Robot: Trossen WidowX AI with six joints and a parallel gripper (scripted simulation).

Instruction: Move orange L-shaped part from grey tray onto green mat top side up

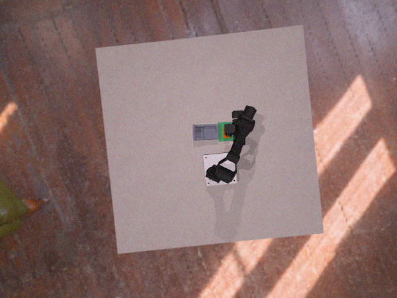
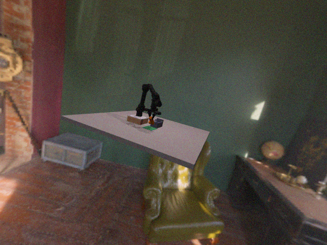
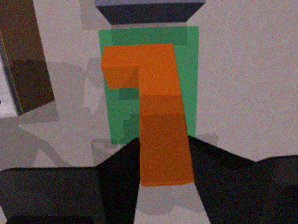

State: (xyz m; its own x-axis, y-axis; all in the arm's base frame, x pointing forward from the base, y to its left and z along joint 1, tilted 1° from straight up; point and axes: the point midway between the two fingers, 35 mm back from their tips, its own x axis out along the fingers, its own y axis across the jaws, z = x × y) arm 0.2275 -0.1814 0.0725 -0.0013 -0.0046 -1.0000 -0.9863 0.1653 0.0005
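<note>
My gripper tip is 2 cm to the right of the green mat and 12 cm above it. The rest, counted from my gripper tip: orange part: 1 cm behind, 3 cm to the left, 3 cm below.
</note>
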